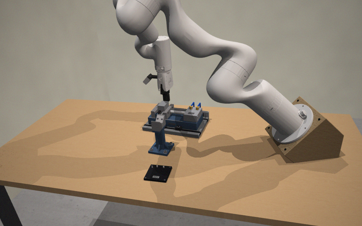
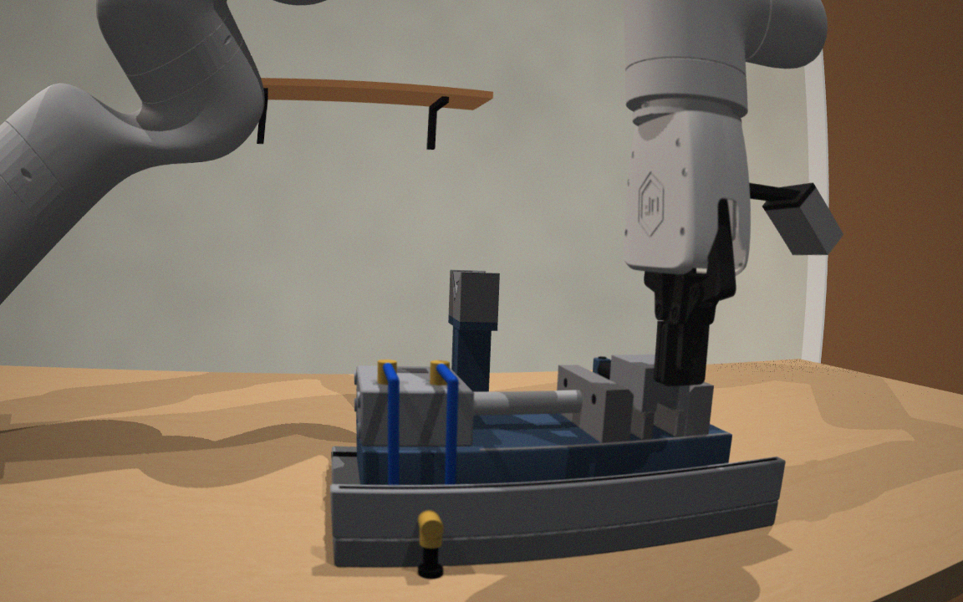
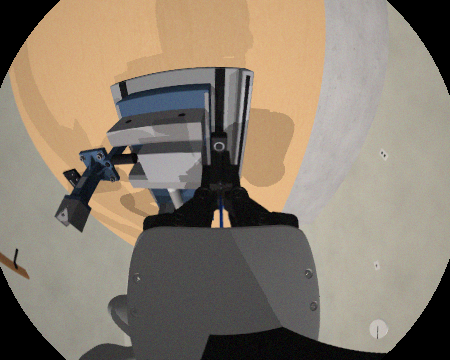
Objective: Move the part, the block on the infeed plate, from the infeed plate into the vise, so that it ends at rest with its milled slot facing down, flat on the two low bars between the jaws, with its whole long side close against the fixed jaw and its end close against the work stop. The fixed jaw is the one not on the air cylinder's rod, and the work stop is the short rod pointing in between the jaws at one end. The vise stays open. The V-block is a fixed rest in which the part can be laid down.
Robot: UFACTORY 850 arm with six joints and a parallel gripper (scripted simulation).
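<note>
Right now the part is 1 cm behind my hand, 5 cm to the left of it and 3 cm below it. From my hand the other things lie so: moving jaw: 5 cm behind, 6 cm to the left, 4 cm below; then grey rail: 6 cm behind, 4 cm to the right, 9 cm below; then fixed jaw: 2 cm ahead, 7 cm to the left, 4 cm below.
</note>
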